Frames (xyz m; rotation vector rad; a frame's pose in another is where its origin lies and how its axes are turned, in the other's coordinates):
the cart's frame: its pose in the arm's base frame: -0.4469 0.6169 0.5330 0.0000 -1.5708 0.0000
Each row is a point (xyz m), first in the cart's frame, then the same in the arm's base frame.
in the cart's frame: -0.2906 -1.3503 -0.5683
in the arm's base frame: 0.1214 -0.7334 0.2424
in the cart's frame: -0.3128 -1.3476 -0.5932
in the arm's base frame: 0.1463 -0.7307 0.2202
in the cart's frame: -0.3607 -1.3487 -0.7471
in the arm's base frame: 0.3002 -0.7318 0.1723
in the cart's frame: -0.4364 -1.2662 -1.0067
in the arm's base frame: 0.5598 -0.6493 0.0966
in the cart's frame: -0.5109 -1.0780 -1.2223
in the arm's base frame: 0.7754 -0.4611 0.0221
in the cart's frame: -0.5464 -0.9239 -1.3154
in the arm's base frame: 0.8685 -0.3070 -0.0134
